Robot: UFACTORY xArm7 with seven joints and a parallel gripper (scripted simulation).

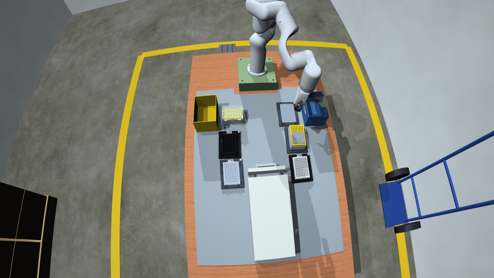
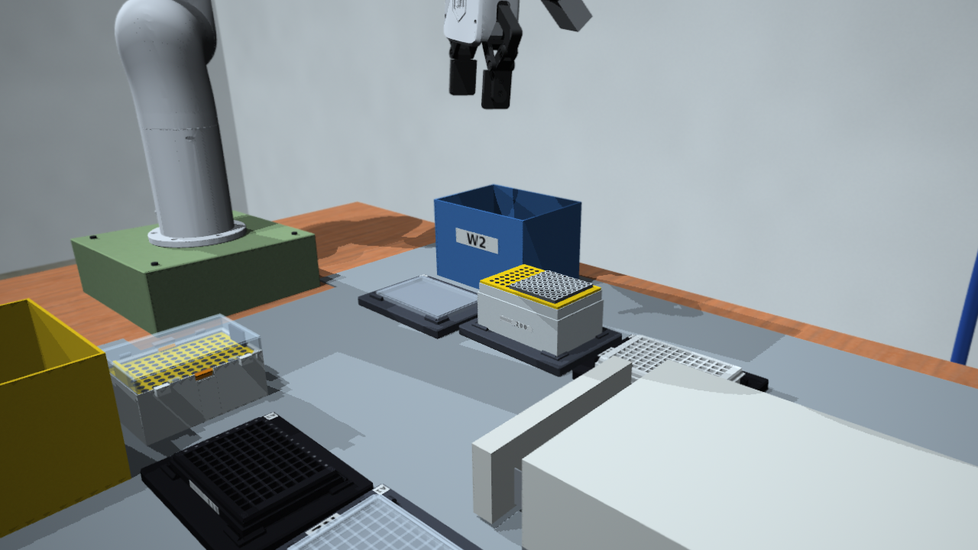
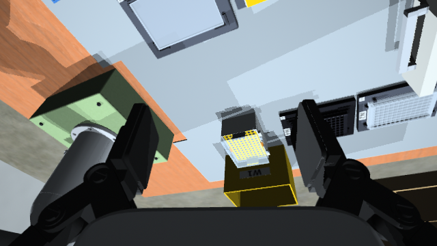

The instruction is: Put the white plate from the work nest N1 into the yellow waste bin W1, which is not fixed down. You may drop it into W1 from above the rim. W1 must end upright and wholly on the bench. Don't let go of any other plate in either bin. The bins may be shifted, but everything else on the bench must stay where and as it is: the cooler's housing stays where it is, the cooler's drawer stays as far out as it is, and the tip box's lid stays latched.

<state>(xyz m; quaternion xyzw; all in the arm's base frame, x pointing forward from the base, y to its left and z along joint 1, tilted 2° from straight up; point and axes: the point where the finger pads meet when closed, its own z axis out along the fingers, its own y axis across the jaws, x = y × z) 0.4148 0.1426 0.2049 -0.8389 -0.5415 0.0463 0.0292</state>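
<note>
The white plate lies 27 cm below my hand, 25 cm ahead of it and 1 cm to the left of it. From my hand the other things lie so: tip box: 24 cm below, 7 cm ahead, 1 cm to the left; black nest N1: 29 cm below, 25 cm ahead, 1 cm to the left; blue bin W2: 25 cm below, 16 cm to the left, 9 cm behind.
</note>
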